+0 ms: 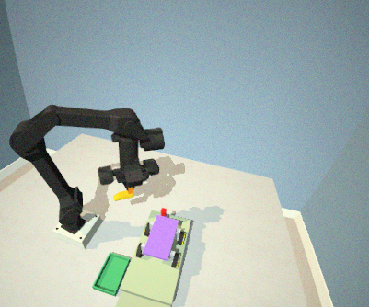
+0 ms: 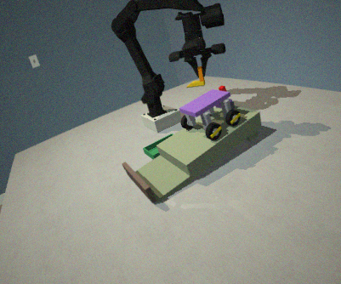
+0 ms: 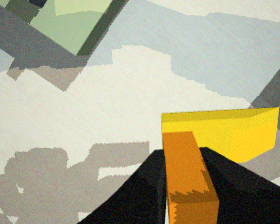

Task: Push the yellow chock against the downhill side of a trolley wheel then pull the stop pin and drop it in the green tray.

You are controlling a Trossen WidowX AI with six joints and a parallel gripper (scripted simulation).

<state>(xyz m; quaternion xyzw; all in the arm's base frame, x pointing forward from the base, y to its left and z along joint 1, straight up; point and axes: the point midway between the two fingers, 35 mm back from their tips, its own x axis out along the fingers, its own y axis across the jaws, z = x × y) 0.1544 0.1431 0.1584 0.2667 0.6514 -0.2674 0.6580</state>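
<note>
Now: the yellow chock 2 cm behind my gripper tip, 1 cm to the right of it and 1 cm below it. Also, from my gripper tip: trolley: 16 cm ahead, 10 cm to the right, 7 cm below; pale green ramp: 17 cm ahead, 13 cm below, 10 cm to the right; red-headed stop pin: 14 cm ahead, 5 cm below, 1 cm to the right.
</note>
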